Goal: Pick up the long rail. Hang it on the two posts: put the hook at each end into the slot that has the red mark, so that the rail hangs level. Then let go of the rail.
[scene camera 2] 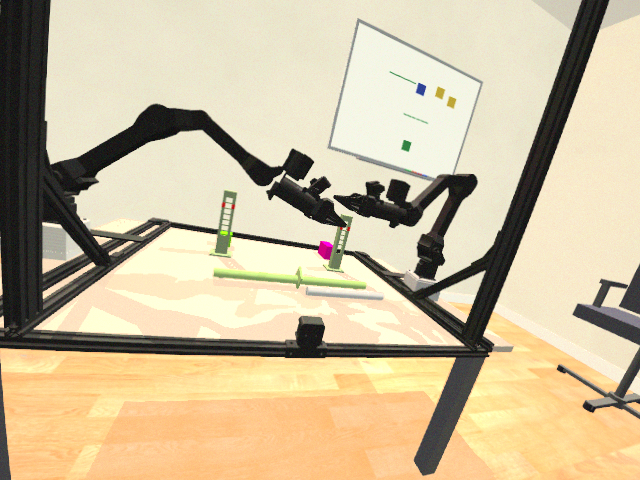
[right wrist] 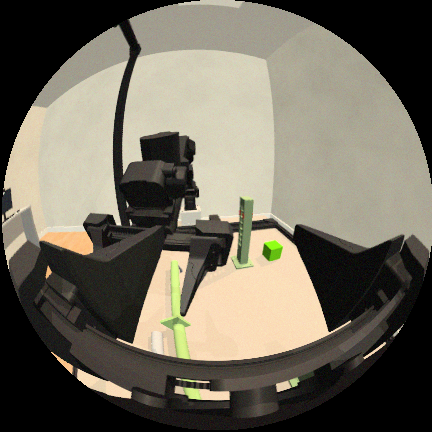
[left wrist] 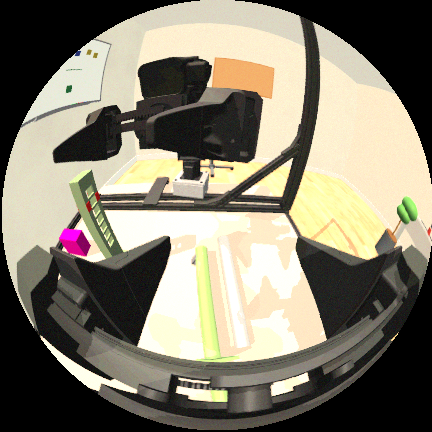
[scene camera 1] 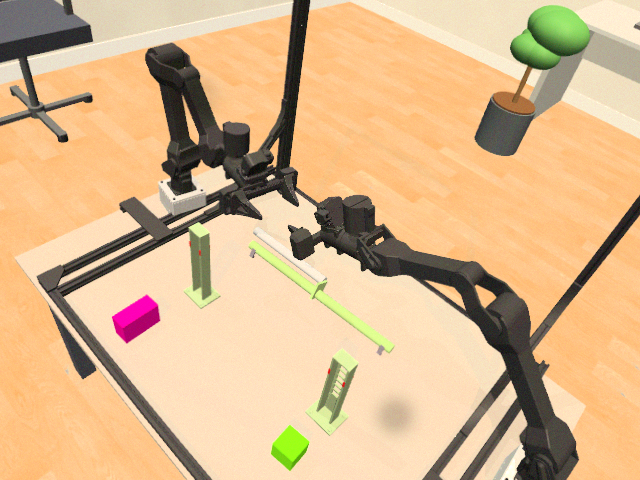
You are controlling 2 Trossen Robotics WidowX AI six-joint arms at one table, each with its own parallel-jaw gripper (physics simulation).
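Seen in the pictures: left gripper, fingertip midpoint: [scene camera 2: 341, 224] [right wrist: 133, 307] [left wrist: 235, 243] [scene camera 1: 304, 218]; right gripper, fingertip midpoint: [scene camera 2: 335, 197] [right wrist: 231, 231] [left wrist: 79, 146] [scene camera 1: 280, 211]; left arm's base at its link origin: [scene camera 2: 54, 220] [right wrist: 189, 208] [scene camera 1: 534, 479]; right arm's base at its link origin: [scene camera 2: 424, 276] [left wrist: 191, 175] [scene camera 1: 181, 186].
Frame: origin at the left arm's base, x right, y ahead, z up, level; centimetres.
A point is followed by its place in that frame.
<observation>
The long green rail [scene camera 1: 354, 320] {x 6.8, y 48.2, z -4.7 cm} [scene camera 2: 248, 275] {x 8.5, y 46.1, z -5.3 cm} [left wrist: 204, 300] {x 6.6, y 71.1, z -4.5 cm} [right wrist: 174, 290] {x 7.3, y 50.7, z -4.5 cm} lies on the table, with a flat collar near its middle and a small grey hook at each end. One post [scene camera 1: 206, 271] {x -12.9, y 78.1, z 2.2 cm} [scene camera 2: 336, 260] {x -11.7, y 80.0, z -3.8 cm} [left wrist: 82, 192] {x -11.6, y 78.3, z 11.9 cm} stands upright at the left in scene camera 1. The other post [scene camera 1: 349, 379] {x -14.5, y 36.1, z 9.7 cm} [scene camera 2: 223, 245] {x -13.1, y 38.5, z -4.4 cm} [right wrist: 246, 240] {x -14.5, y 40.1, z 1.4 cm} stands at the lower right there. Both carry red marks near the top. My left gripper [scene camera 1: 296, 239] [scene camera 2: 343, 224] {x 8.3, y 68.9, z 12.8 cm} [left wrist: 235, 243] {x 8.3, y 68.9, z 12.8 cm} is open and empty above the rail. My right gripper [scene camera 1: 278, 210] {x -0.4, y 68.8, z 19.8 cm} [scene camera 2: 336, 197] {x -0.4, y 68.8, z 19.8 cm} is open and empty, beyond the rail's far end in scene camera 1.
A white rod [scene camera 1: 289, 254] {x 11.3, y 73.9, z -5.6 cm} [scene camera 2: 345, 293] {x 13.0, y 73.5, z -6.1 cm} [left wrist: 235, 300] {x 11.9, y 71.0, z -5.4 cm} [right wrist: 157, 342] {x 11.5, y 65.1, z -5.5 cm} lies beside the rail. A magenta block [scene camera 1: 136, 317] {x -30.3, y 80.6, z -1.9 cm} [scene camera 2: 325, 250] {x -25.6, y 80.3, z -4.1 cm} [left wrist: 75, 242] {x -25.3, y 80.3, z -2.6 cm} and a green cube [scene camera 1: 290, 447] {x -26.5, y 37.8, z -2.9 cm} [right wrist: 272, 250] {x -24.2, y 40.9, z -3.6 cm} each lie near a post. The two grippers are close together. A dark frame borders the table.
</observation>
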